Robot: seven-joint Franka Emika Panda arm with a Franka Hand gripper.
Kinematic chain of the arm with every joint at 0, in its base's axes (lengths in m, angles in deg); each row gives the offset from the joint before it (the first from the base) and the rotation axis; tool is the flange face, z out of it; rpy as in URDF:
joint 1: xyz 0 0 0.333 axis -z
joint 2: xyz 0 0 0 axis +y
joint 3: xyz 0 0 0.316 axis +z
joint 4: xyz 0.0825 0 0 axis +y
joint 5: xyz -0.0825 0 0.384 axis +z
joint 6: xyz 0 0 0 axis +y
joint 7: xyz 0.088 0 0 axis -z
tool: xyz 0 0 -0.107 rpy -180 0 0
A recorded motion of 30 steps. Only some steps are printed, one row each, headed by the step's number.
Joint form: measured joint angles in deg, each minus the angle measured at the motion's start. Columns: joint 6, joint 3, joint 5, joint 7, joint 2, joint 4, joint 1.
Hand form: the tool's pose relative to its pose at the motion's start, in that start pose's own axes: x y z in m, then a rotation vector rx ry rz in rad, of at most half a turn. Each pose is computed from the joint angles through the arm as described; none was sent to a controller.
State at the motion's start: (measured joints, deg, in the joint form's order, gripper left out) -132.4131 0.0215 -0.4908 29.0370 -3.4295 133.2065 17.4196
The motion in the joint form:
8: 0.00 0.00 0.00 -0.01 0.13 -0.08 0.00
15: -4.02 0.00 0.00 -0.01 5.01 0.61 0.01
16: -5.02 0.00 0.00 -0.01 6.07 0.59 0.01
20: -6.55 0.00 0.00 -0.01 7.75 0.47 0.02
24: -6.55 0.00 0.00 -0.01 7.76 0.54 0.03
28: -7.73 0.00 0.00 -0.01 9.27 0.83 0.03
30: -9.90 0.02 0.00 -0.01 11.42 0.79 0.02
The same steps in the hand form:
8: 0.0004 -0.0002 0.0006 -0.0004 -0.0008 -0.0002
15: 0.0028 -0.0018 0.0427 -0.0130 -0.0247 -0.0006
16: 0.0040 -0.0026 0.0505 -0.0132 -0.0254 -0.0007
20: 0.0060 -0.0037 0.0624 -0.0133 -0.0259 -0.0007
24: 0.0057 -0.0034 0.0630 -0.0140 -0.0272 -0.0005
28: 0.0047 -0.0030 0.0767 -0.0191 -0.0367 -0.0007
30: 0.0060 -0.0042 0.0925 -0.0183 -0.0360 -0.0014

